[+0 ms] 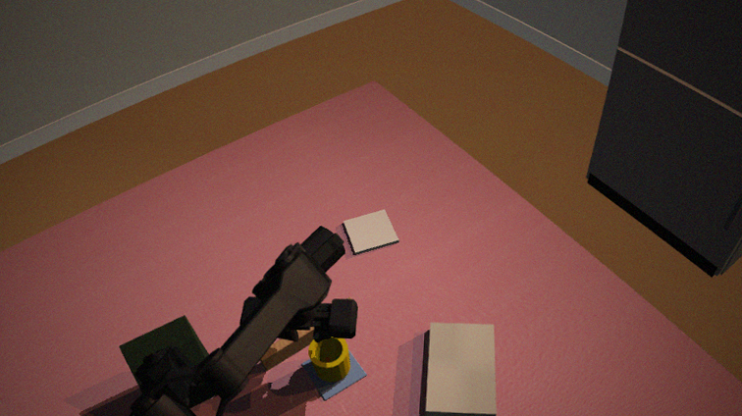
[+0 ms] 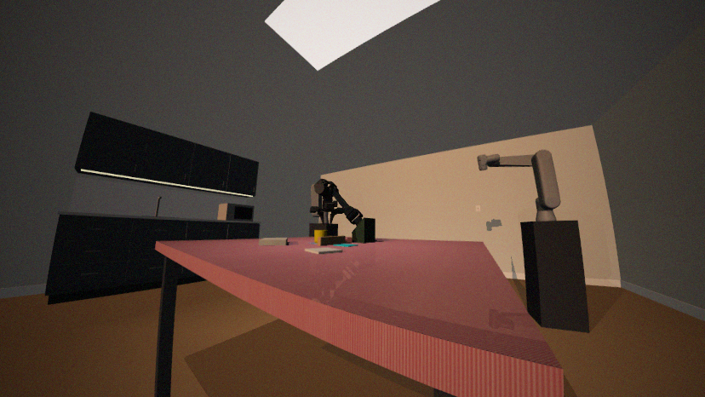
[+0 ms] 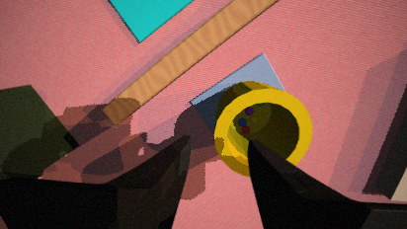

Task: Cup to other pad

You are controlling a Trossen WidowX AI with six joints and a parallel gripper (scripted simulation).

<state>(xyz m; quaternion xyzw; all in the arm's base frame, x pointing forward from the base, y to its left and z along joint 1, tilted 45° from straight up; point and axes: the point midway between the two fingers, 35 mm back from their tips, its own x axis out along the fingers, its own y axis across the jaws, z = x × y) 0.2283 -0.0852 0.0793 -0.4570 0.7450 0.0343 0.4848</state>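
The yellow cup lies 20 mm ahead of my gripper tip, 30 mm to the right of it and 60 mm below it. The rest, counted from my gripper tip: wooden bar 30 mm ahead, 60 mm to the left, 90 mm below; then grey-blue pad 20 mm ahead, 30 mm to the right, 110 mm below; then green marble 40 mm ahead, 20 mm to the right, 80 mm below.
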